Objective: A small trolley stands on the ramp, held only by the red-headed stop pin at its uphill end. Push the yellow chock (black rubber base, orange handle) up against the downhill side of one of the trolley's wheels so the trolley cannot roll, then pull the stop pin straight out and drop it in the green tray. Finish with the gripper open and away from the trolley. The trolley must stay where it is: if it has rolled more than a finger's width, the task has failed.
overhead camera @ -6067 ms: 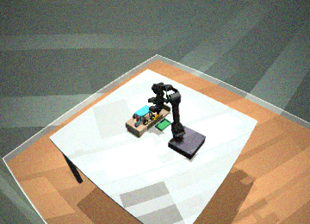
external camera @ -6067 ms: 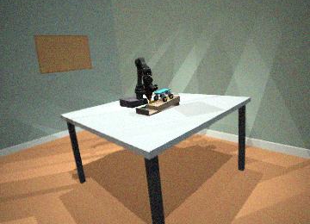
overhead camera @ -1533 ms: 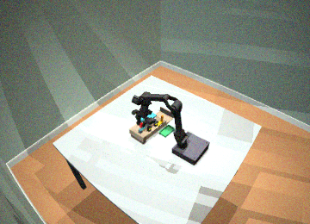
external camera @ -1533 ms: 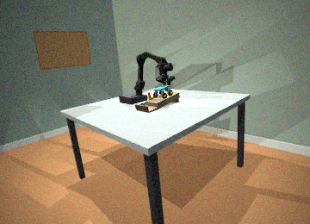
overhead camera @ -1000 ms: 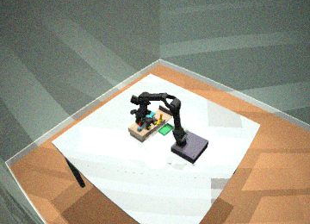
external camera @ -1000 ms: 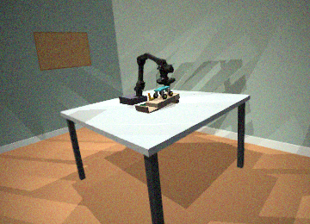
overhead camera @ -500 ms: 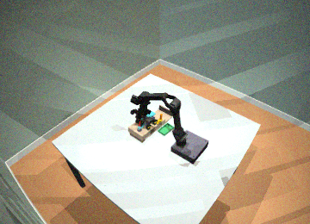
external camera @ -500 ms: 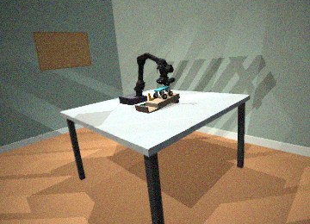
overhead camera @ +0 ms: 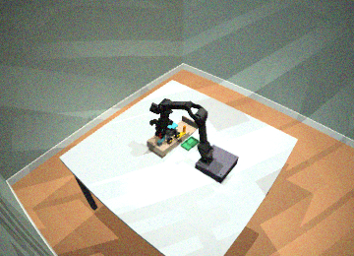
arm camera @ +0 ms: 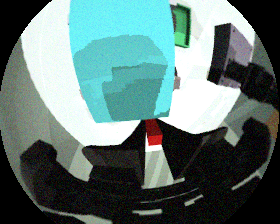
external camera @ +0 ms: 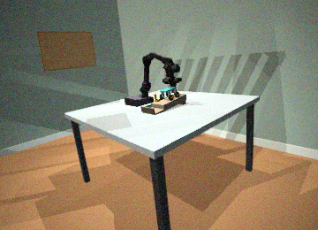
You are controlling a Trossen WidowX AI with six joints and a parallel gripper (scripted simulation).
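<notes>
Right now the yellow chock is 17 cm to the right of my gripper tip, 6 cm below it and 4 cm behind it. From my gripper tip the other things lie so: trolley (9 cm to the right, 3 cm below, 2 cm ahead); then red-headed stop pin (right at my gripper tip).
</notes>
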